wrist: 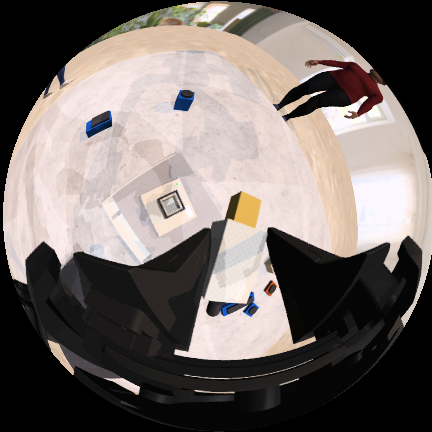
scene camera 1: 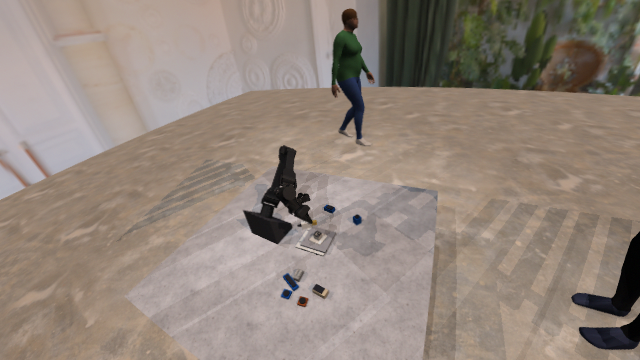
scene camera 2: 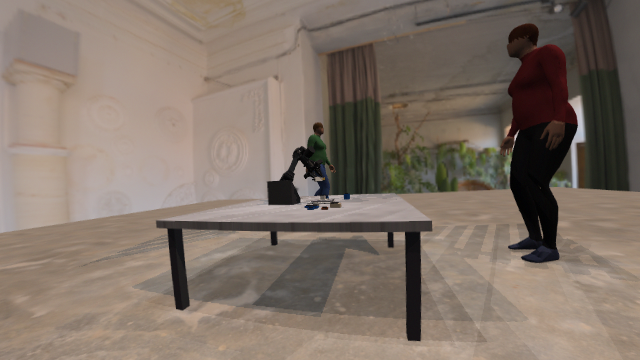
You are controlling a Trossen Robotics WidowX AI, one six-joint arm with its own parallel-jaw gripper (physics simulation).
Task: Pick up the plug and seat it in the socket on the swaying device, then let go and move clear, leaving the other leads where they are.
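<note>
The plug [wrist: 237,262] has a pale body with a yellow end [wrist: 246,210] [scene camera 1: 314,222]. My gripper [wrist: 238,233] [scene camera 1: 310,221] [scene camera 2: 318,178] is shut on its body, with a finger on either side. In the scene camera 2 view it is held above the table. The socket [wrist: 161,207] [scene camera 1: 317,234] is a dark square-rimmed opening on a cream plate [wrist: 161,226], on the grey board [wrist: 204,197] [scene camera 1: 324,243] of the device. In the wrist view the yellow end is to the right of the socket, apart from it. The plug's far side is hidden.
Two blue blocks [scene camera 1: 329,208] [scene camera 1: 357,219] stand behind the device. A long blue block [scene camera 1: 290,281], a grey piece [scene camera 1: 298,274], a small blue one [scene camera 1: 286,294], an orange one [scene camera 1: 302,301] and a beige one [scene camera 1: 320,291] lie in front. Two people stand off the table.
</note>
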